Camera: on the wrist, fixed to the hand. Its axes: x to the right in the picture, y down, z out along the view.
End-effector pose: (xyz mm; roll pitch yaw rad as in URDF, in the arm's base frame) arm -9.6 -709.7 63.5 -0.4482 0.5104 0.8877
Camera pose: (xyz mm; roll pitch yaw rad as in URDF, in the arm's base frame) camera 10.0 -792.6 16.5 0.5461 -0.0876 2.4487
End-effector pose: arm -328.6 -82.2 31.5 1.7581 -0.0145 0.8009
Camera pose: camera -411.1 -33.0 16.2 -3.0437 -0.8525 -0.8385
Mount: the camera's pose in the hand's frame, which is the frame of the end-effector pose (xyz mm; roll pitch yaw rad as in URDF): -22.3 -32.1 -89.1 0.0167 -0.5291 1.6104
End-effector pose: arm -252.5 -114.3 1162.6 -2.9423 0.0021 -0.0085
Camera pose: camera -274.5 -100.3 1256.3 -3.1382 0.7281 -1.6270
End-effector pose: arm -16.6 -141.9 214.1 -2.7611 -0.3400 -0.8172
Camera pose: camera -55.0 -105.8 295.9 -2.6160 0.8560 -2.0280
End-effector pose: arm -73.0 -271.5 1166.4 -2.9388 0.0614 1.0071
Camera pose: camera -93.2 -278.2 1261.3 3.0654 0.7272 -0.6644
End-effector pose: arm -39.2 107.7 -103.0 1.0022 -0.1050 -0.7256
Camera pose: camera -11.6 160.4 -179.9 -1.2605 -1.4262 2.1410
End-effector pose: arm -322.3 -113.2 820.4 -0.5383 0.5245 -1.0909
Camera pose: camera -410.1 -103.2 779.6 0.5612 -0.0095 0.5139
